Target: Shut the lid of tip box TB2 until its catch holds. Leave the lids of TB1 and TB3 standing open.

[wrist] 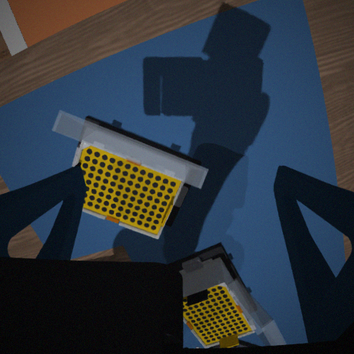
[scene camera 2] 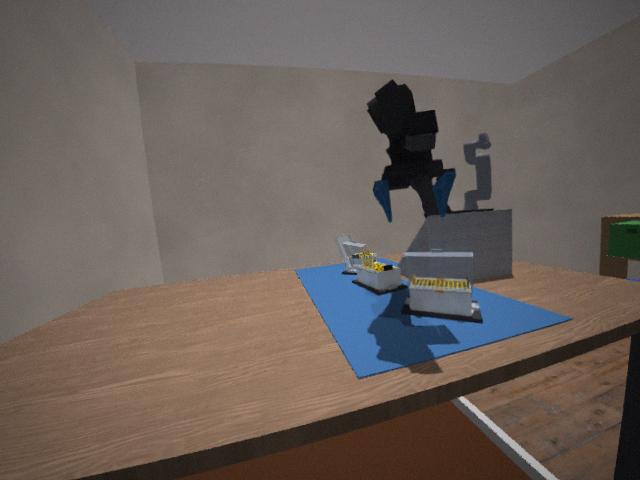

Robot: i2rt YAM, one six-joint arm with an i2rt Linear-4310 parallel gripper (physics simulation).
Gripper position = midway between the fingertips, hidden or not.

I see my gripper [scene camera 2: 416, 219], a yellow rack [wrist: 133, 194], a yellow rack [wrist: 212, 313], a clear lid [scene camera 2: 437, 271] and a tip box [wrist: 211, 266].
My gripper is seen too in the wrist view [wrist: 179, 176].
